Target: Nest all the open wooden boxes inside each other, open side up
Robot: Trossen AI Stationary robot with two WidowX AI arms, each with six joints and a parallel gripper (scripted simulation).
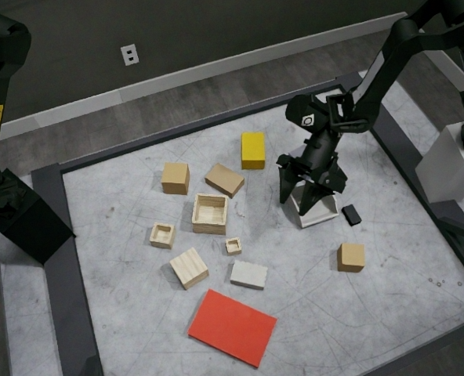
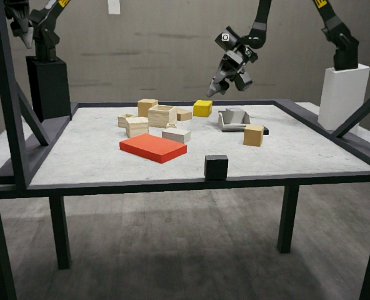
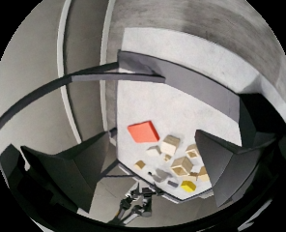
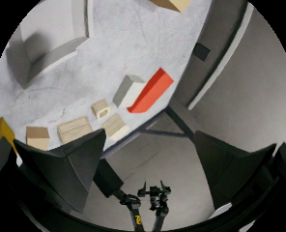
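The white block is 43 cm to the right of my left hand, 30 cm below it and 2 cm ahead of it. Round my left hand: red slab: 38 cm to the right, 30 cm below, 8 cm behind; then tan block: 41 cm to the right, 30 cm below, 28 cm ahead; then white tray: 61 cm to the right, 29 cm below, 17 cm ahead.
The white tray is 130 mm below my right hand, 60 mm to the right of it and 40 mm ahead of it. Round my right hand: black block (160 mm to the right, 150 mm below); grey block (160 mm ahead, 140 mm below, 80 mm to the right); white block (140 mm below, 120 mm to the left, 110 mm behind).
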